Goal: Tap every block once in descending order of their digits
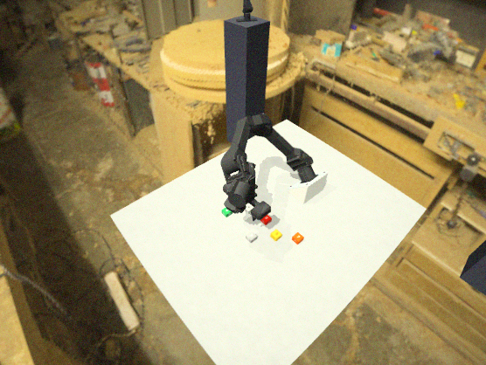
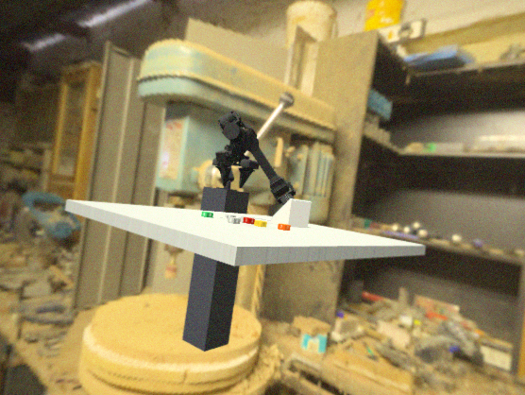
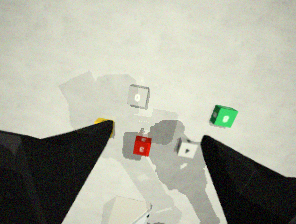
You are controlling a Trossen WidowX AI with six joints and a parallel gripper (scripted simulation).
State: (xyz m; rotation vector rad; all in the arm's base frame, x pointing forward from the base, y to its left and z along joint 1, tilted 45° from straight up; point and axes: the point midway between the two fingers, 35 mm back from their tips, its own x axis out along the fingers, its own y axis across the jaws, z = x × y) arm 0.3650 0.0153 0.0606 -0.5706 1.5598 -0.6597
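Now: the green block 120 mm to the right of my gripper tip, 120 mm below it and 10 mm behind it. From my gripper tip the other things lie so: white block (120 mm below, 90 mm behind, 70 mm to the right); red block (120 mm below, 100 mm behind, 20 mm to the left); grey block (120 mm below, 30 mm to the left).
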